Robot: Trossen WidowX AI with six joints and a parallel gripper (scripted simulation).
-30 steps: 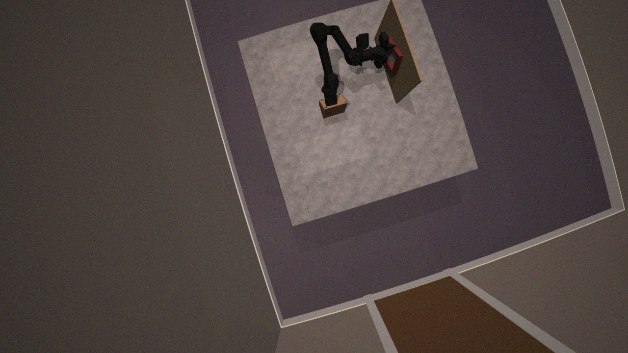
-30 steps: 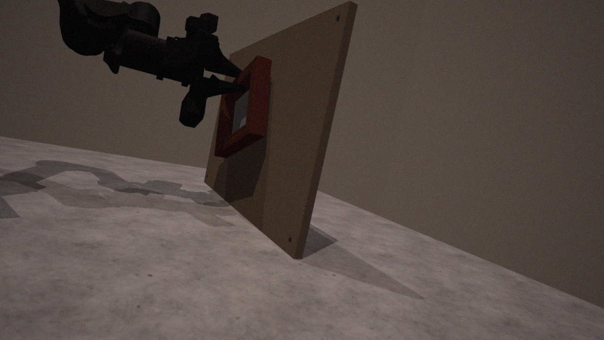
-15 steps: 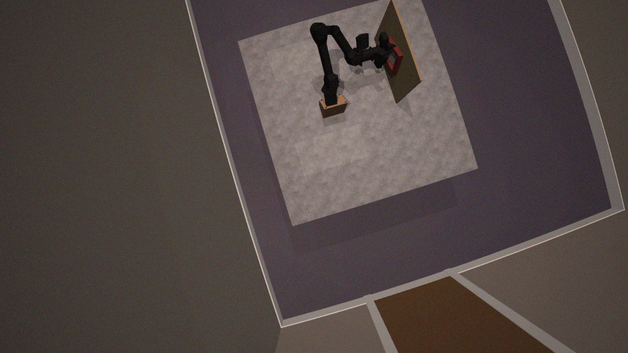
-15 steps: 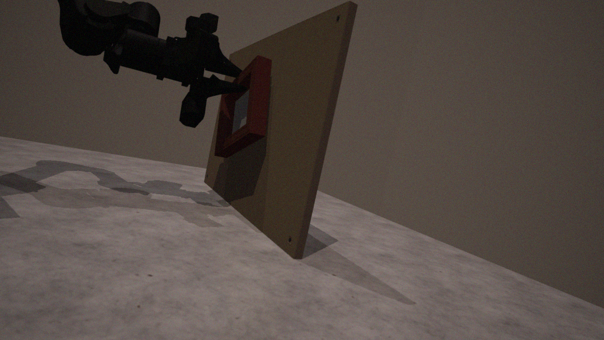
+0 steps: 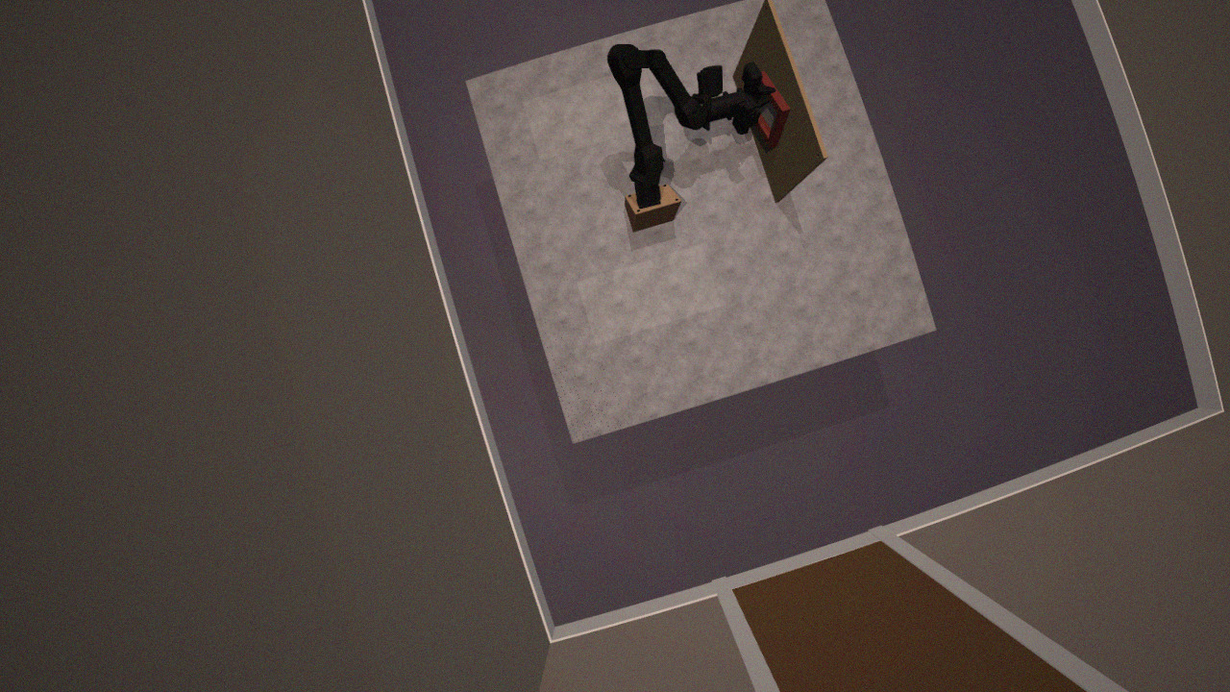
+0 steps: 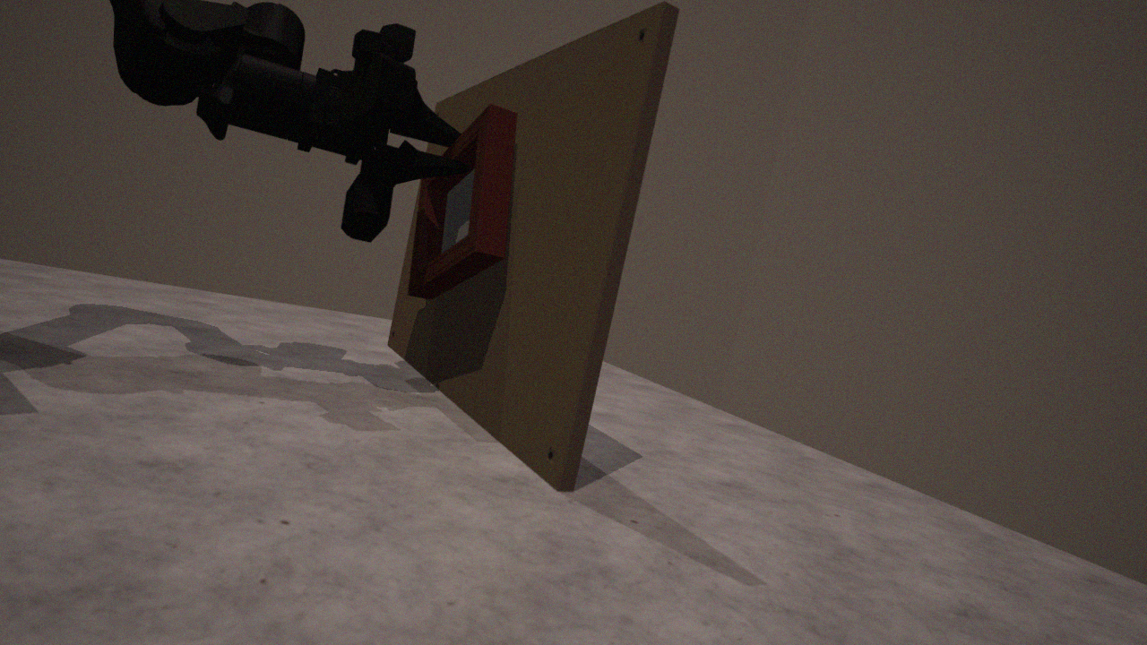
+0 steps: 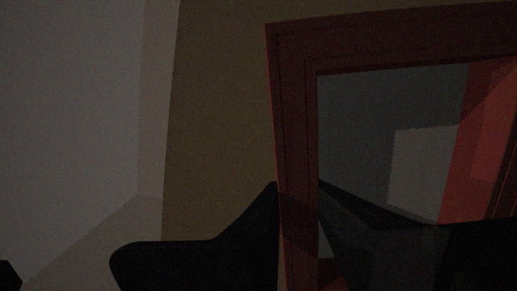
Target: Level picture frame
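Right now my gripper tip is 50 mm above the red picture frame and 20 mm to the left of it. The rest, counted from my gripper tip: tan wall board (70 mm below, 20 mm ahead, 10 mm to the right).
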